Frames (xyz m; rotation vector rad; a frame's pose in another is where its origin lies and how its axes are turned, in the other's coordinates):
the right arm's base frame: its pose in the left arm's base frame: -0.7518 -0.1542 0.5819 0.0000 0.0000 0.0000
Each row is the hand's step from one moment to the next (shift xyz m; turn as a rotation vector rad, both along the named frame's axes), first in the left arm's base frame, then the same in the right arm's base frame.
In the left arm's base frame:
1: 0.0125 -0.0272 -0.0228 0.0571 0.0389 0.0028
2: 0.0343 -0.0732 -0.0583 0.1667 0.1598 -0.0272
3: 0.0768 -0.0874 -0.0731 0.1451 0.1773 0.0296
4: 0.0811 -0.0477 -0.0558 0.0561 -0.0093 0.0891
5: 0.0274 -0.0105 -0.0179 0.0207 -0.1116 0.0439
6: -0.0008 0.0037 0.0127 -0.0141 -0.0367 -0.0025
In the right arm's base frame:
1: 0.0125 -0.0272 -0.0228 0.0571 0.0389 0.0028
2: 0.0343 -0.0732 -0.0583 0.1667 0.1598 -0.0272
3: 0.0768 -0.0874 -0.0731 0.1451 0.1773 0.0296
4: 0.0811 -0.0477 -0.0558 0.0561 -0.0093 0.0891
5: 0.0274 -0.0105 -0.0179 0.0207 -0.1116 0.0439
6: -0.0008 0.0037 0.0127 -0.0141 -0.0367 -0.0025

